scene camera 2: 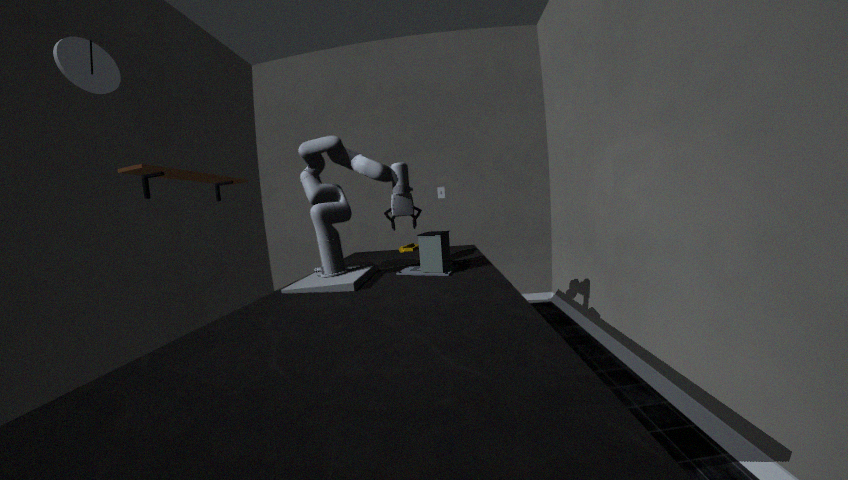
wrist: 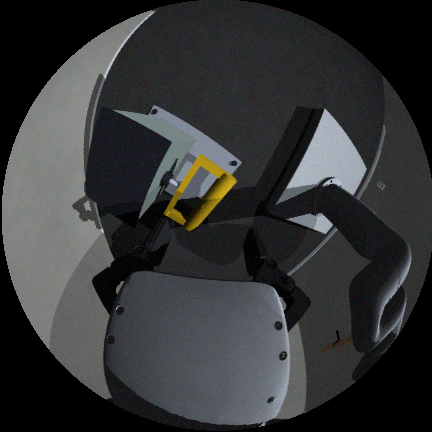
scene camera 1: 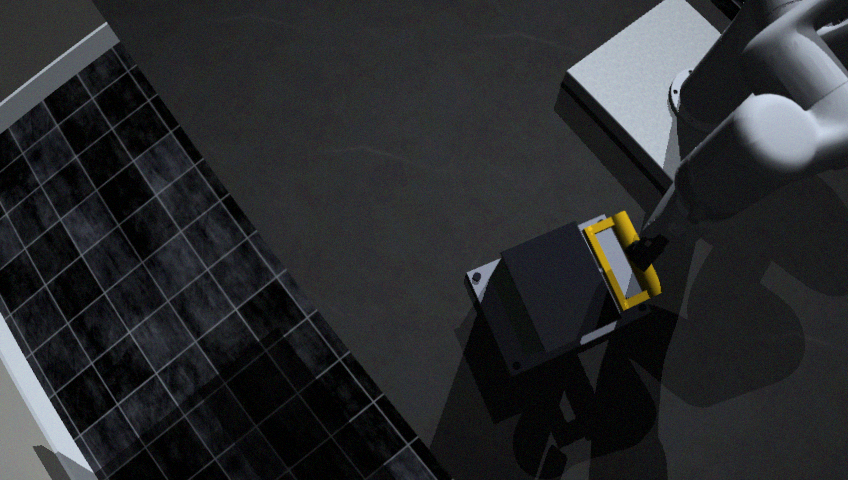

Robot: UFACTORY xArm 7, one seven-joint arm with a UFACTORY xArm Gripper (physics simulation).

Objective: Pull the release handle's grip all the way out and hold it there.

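Observation:
The release handle's grip point(scene camera 1: 626, 227) point(scene camera 2: 408, 248) point(wrist: 212, 202) is a yellow rectangular loop with a thick outer bar. It sticks out from the side of a dark-topped, grey-green housing point(scene camera 1: 553, 285) point(scene camera 2: 433, 254) point(wrist: 130, 160), on a short stem point(wrist: 173, 183) seen in the wrist view. The housing stands on a light base plate point(scene camera 1: 484, 274) point(scene camera 2: 407, 271) point(wrist: 215, 145). My gripper point(scene camera 1: 648, 252) point(scene camera 2: 404, 227) point(wrist: 207, 232) is open and empty, pointing down. It is above the grip with a gap in scene camera 2, and hides part of the outer bar in scene camera 1.
The arm's pale square pedestal point(scene camera 1: 624, 89) point(scene camera 2: 327, 283) point(wrist: 325, 160) stands on the dark table point(scene camera 1: 327, 208) point(scene camera 2: 297, 380) point(wrist: 225, 60), on the grip's side of the housing. The housing rises beside the gripper. A wooden shelf point(scene camera 2: 190, 174) hangs on the left wall in scene camera 2.

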